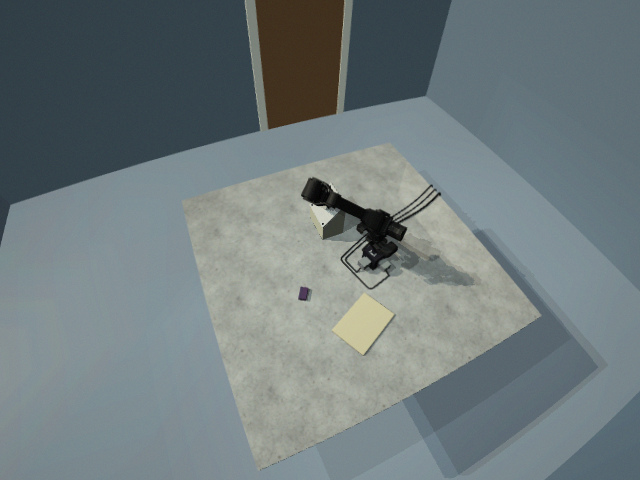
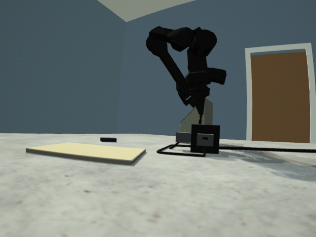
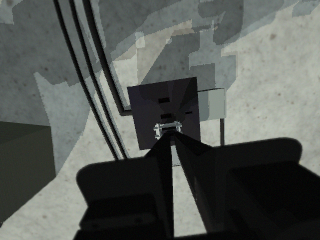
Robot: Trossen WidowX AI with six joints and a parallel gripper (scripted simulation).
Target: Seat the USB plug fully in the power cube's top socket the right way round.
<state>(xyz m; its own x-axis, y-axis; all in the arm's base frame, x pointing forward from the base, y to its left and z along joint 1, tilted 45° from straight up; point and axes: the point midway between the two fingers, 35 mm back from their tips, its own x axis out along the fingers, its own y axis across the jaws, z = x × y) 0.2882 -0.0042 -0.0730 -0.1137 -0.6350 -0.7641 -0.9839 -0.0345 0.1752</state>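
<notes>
My gripper tip is 2 cm above the USB plug. Round my gripper tip: purple block 1 cm behind, 34 cm to the right, 10 cm below; cream flat pad 22 cm ahead, 19 cm to the right, 10 cm below.
</notes>
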